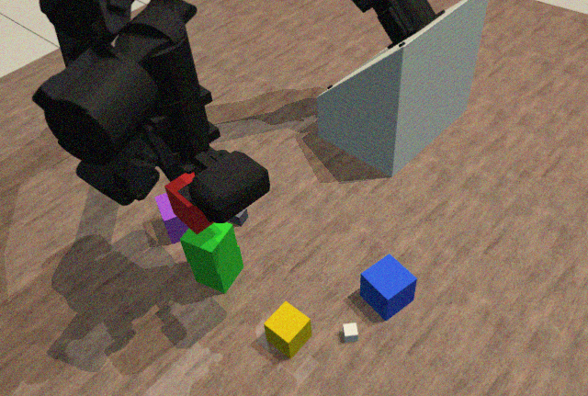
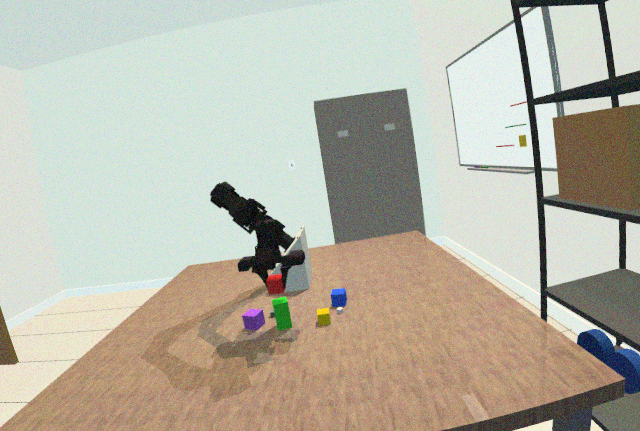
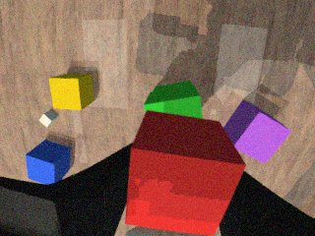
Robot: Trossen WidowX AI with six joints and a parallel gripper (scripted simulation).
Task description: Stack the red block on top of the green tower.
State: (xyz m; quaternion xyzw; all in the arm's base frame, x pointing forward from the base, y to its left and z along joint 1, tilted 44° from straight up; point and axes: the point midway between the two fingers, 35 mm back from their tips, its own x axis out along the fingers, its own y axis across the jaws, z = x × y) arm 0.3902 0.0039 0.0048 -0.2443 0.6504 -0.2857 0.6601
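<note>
Now: the purple block 10 cm to the right of my gripper tip, 10 cm below it and 2 cm behind it. Also, from my gripper tip: yellow block (12 cm to the left, 10 cm below); then small grey cube (11 cm below, 8 cm behind, 5 cm to the right); then red block (1 cm above).
</note>
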